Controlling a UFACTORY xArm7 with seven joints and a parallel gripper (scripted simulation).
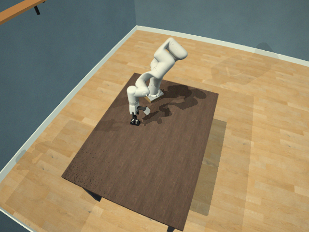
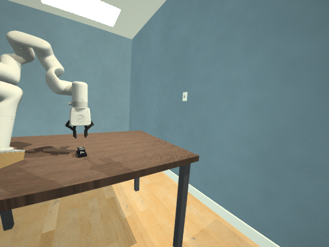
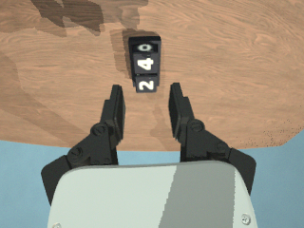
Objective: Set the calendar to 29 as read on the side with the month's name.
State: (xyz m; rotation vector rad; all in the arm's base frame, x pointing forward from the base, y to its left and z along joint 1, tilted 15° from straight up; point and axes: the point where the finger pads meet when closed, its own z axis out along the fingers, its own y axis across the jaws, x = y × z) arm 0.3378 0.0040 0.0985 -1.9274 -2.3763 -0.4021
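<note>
My hand is 20 mm to the left of the black tray and 110 mm above it.
</note>
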